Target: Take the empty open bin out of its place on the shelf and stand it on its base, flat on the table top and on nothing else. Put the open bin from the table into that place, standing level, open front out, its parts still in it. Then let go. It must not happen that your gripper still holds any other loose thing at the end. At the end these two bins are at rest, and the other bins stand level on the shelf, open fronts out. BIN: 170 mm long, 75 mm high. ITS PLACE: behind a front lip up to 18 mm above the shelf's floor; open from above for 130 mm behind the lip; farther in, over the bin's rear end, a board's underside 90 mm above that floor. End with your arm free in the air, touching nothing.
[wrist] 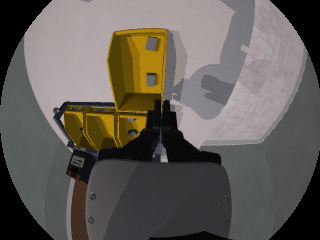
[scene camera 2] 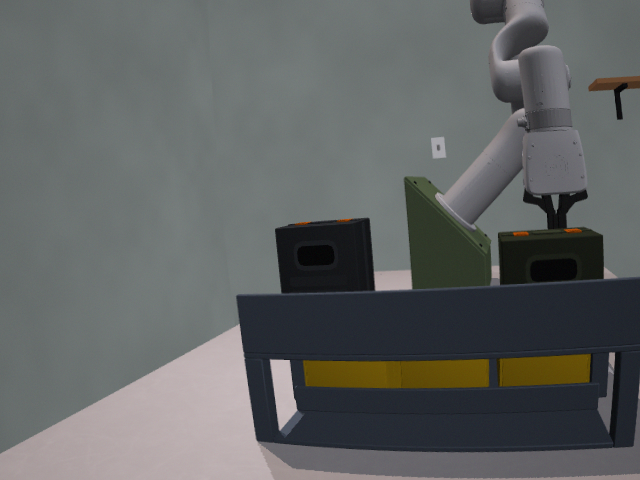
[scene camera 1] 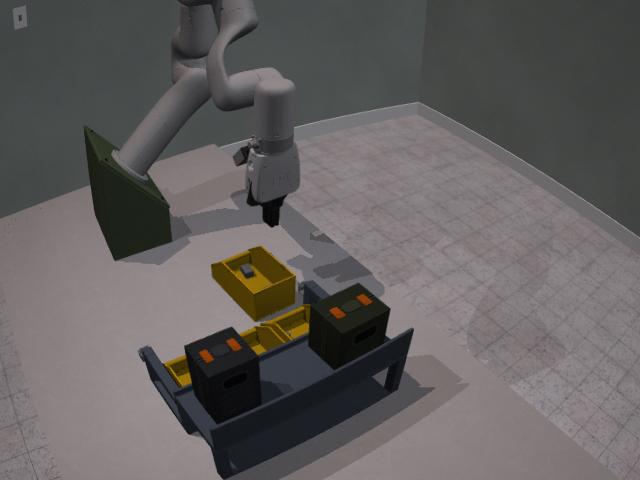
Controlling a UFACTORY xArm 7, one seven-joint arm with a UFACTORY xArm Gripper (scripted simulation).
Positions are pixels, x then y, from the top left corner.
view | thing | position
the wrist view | gripper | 161, 109
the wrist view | yellow open bin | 128, 62
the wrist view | yellow open bin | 102, 131
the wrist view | yellow open bin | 73, 121
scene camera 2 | gripper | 557, 238
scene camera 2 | yellow open bin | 444, 373
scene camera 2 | yellow open bin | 380, 374
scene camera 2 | yellow open bin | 565, 369
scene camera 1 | gripper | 270, 223
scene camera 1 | yellow open bin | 268, 270
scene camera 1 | yellow open bin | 261, 338
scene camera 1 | yellow open bin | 296, 322
